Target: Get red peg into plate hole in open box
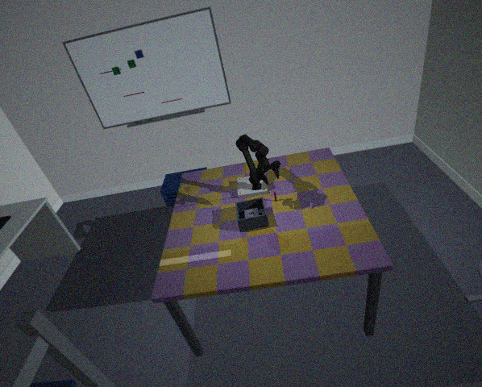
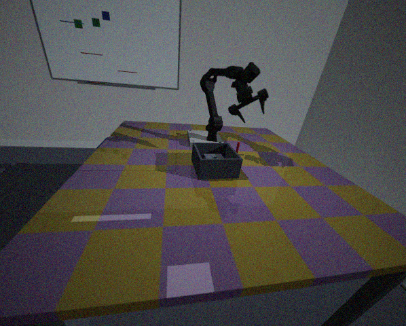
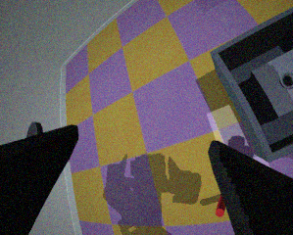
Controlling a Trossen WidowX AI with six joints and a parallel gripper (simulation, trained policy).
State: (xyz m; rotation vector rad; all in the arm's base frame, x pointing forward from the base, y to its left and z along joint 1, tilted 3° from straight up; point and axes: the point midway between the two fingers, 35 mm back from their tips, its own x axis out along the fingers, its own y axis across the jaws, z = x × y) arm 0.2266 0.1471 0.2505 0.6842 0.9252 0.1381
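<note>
Right now the red peg is 12 cm behind my gripper tip, 2 cm to the right of it and 21 cm below it. From my gripper tip the other things lie so: box 7 cm ahead, 16 cm to the right, 22 cm below; grey plate 7 cm ahead, 16 cm to the right, 20 cm below.
</note>
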